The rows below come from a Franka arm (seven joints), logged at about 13 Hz.
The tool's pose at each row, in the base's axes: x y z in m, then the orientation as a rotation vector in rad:
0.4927 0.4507 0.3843 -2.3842 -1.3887 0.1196
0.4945 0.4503 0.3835 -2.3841 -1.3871 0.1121
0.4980 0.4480 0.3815 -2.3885 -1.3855 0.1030
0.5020 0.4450 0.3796 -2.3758 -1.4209 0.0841
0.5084 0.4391 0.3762 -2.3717 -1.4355 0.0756
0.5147 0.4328 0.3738 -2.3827 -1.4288 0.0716
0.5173 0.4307 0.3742 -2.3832 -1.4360 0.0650
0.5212 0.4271 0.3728 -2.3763 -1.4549 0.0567
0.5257 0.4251 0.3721 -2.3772 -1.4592 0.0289
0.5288 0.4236 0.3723 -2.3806 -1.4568 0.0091
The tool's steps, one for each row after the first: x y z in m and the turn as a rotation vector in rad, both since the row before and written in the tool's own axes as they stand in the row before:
0.0005 0.0019 0.0002 -0.0017 0.0053 -0.0001
-0.0004 0.0046 0.0003 -0.0057 0.0047 0.0014
-0.0007 0.0053 -0.0001 -0.0106 0.0036 -0.0281
-0.0024 0.0090 0.0000 -0.0056 0.0014 -0.0112
-0.0028 0.0087 -0.0010 -0.0071 0.0008 0.0076
-0.0005 0.0030 -0.0015 -0.0055 0.0012 -0.0049
-0.0014 0.0053 -0.0005 -0.0052 0.0008 -0.0147
0.0003 0.0049 -0.0009 -0.0122 0.0148 -0.0056
0.0002 0.0032 -0.0012 -0.0087 0.0114 0.0002

